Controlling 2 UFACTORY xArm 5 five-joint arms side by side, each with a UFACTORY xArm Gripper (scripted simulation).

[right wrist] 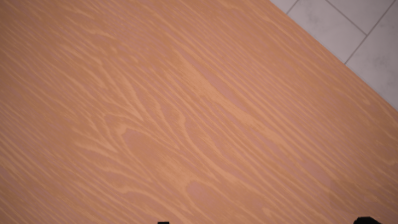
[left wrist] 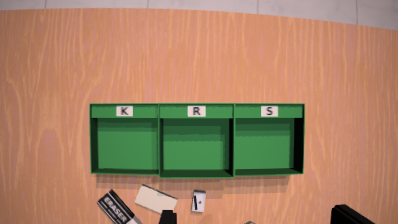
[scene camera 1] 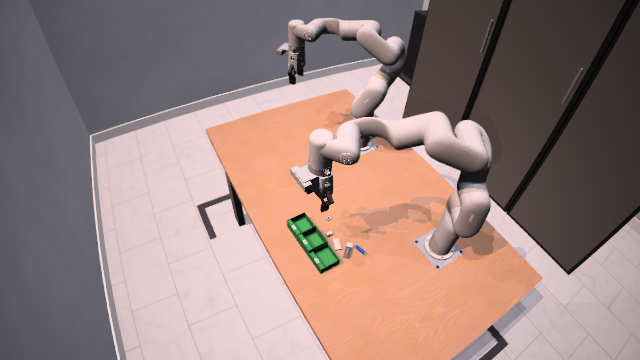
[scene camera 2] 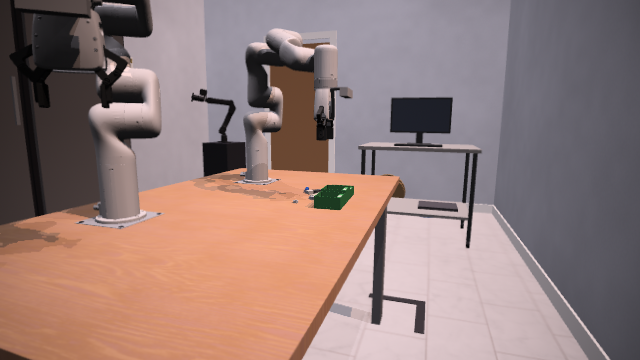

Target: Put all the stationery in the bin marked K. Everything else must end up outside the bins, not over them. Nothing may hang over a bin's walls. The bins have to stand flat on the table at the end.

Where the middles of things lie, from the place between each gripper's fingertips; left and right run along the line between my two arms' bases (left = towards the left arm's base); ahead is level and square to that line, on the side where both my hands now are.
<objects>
My left gripper (scene camera 2: pixel 325 139) is now 22 cm above the cream block (left wrist: pixel 149 197), 7 cm to the right of it and 6 cm past it. From my left hand the other things lie so: three joined green bins (scene camera 1: pixel 301 225) 20 cm below, 3 cm to the left, 3 cm ahead.
I see my right gripper (scene camera 2: pixel 76 108) 220 mm short of the three joined green bins, 710 mm to the right of it and 280 mm above it. Also, from my right hand: cream block: 130 mm ahead, 750 mm to the left, 300 mm below.
</objects>
